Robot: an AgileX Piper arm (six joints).
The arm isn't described. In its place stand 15 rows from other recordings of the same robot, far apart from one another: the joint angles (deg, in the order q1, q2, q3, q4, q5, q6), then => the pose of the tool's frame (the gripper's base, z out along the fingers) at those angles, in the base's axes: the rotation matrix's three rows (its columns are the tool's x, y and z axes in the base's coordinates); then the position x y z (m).
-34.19, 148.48, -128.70, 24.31, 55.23, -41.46 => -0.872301 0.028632 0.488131; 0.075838 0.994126 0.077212; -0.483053 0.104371 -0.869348; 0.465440 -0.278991 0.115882
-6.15, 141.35, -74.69, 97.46, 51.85, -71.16 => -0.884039 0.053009 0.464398; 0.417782 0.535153 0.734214; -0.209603 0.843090 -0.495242; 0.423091 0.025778 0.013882
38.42, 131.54, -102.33, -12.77, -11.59, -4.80 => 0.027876 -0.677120 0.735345; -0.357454 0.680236 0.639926; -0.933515 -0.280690 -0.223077; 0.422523 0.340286 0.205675
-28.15, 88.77, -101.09, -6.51, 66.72, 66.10 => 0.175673 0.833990 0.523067; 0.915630 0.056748 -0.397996; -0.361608 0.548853 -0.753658; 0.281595 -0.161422 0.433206
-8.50, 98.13, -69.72, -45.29, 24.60, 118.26 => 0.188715 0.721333 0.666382; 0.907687 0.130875 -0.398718; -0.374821 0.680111 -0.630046; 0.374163 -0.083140 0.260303
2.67, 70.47, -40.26, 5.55, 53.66, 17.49 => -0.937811 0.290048 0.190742; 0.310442 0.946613 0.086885; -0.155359 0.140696 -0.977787; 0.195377 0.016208 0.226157
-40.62, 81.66, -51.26, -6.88, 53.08, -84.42 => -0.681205 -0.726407 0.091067; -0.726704 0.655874 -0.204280; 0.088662 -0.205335 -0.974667; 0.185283 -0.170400 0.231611
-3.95, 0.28, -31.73, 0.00, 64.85, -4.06 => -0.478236 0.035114 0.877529; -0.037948 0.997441 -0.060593; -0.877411 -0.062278 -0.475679; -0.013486 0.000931 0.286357
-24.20, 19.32, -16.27, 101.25, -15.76, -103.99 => -0.044910 0.636743 0.769767; -0.022454 0.769707 -0.638003; -0.998739 -0.045937 -0.020270; 0.066524 -0.056474 0.281516
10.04, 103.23, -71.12, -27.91, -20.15, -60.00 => 0.318456 -0.176664 0.931330; -0.943947 0.030956 0.328642; -0.086889 -0.983784 -0.156904; 0.415050 0.088385 0.280078
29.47, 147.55, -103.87, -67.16, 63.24, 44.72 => -0.840936 -0.141760 0.522237; -0.500145 0.572061 -0.650078; -0.206596 -0.807868 -0.551967; 0.455411 0.171333 0.052148
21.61, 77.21, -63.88, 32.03, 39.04, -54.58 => -0.278956 -0.807648 0.519507; -0.596810 0.569628 0.565103; -0.752331 -0.152408 -0.640914; 0.257789 0.134815 0.334030
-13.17, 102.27, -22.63, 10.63, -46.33, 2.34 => -0.405109 0.414018 0.815154; 0.266712 0.906326 -0.327776; -0.874501 0.084627 -0.477584; 0.254657 -0.072059 0.111308
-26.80, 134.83, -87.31, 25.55, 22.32, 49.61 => 0.136419 0.868971 0.475688; 0.990602 -0.124433 -0.056778; 0.009853 0.478964 -0.877779; 0.423657 -0.197305 0.062899
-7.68, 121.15, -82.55, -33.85, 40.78, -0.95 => -0.937063 -0.210092 0.278882; -0.313079 0.859175 -0.404722; -0.154580 -0.466562 -0.870876; 0.421932 -0.090305 0.144993
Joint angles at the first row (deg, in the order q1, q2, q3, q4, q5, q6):
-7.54, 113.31, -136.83, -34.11, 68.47, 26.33
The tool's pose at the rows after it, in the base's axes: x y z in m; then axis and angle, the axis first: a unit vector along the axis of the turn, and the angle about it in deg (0 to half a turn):
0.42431 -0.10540 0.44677 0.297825 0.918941 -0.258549 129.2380
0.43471 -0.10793 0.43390 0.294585 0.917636 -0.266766 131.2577
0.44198 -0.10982 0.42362 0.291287 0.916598 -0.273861 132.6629
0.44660 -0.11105 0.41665 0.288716 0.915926 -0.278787 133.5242
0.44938 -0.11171 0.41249 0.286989 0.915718 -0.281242 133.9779
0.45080 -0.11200 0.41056 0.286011 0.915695 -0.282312 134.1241
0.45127 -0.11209 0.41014 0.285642 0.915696 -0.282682 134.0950
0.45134 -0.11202 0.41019 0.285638 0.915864 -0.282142 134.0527
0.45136 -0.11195 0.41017 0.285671 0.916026 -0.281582 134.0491
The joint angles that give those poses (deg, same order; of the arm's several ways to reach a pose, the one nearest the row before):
-7.54, 117.29, -140.57, -34.70, 70.41, 25.41
-7.54, 120.00, -142.40, -35.35, 71.55, 24.96
-7.54, 121.69, -143.00, -36.01, 71.92, 24.83
-7.54, 122.69, -143.12, -36.50, 71.98, 24.82
-7.54, 123.27, -143.18, -36.75, 71.94, 24.82
-7.54, 123.55, -143.22, -36.85, 71.85, 24.82
-7.54, 123.64, -143.26, -36.89, 71.77, 24.82
-7.54, 123.65, -143.29, -36.83, 71.75, 24.82
-7.54, 123.65, -143.29, -36.77, 71.75, 24.82

